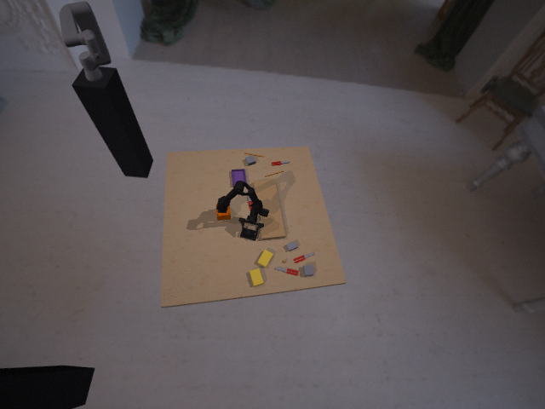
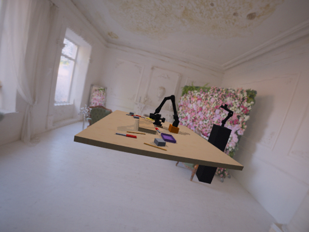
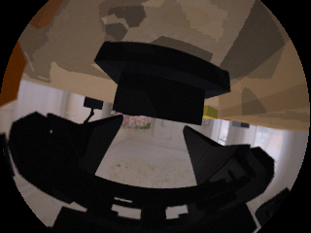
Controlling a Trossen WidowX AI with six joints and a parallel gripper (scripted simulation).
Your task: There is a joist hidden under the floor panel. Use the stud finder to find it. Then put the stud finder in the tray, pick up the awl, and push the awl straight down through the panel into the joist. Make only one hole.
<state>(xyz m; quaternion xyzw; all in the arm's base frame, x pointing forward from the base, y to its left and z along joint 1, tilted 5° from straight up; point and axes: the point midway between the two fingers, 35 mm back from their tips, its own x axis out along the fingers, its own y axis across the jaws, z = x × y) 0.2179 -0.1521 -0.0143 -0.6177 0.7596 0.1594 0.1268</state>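
My gripper tip is 30 mm to the right of the stud finder, 20 mm above it and 10 mm past it. From my gripper tip the other things lie so: purple tray: 530 mm to the left, 120 mm behind, 50 mm below; then awl: 120 mm to the left, 60 mm below.
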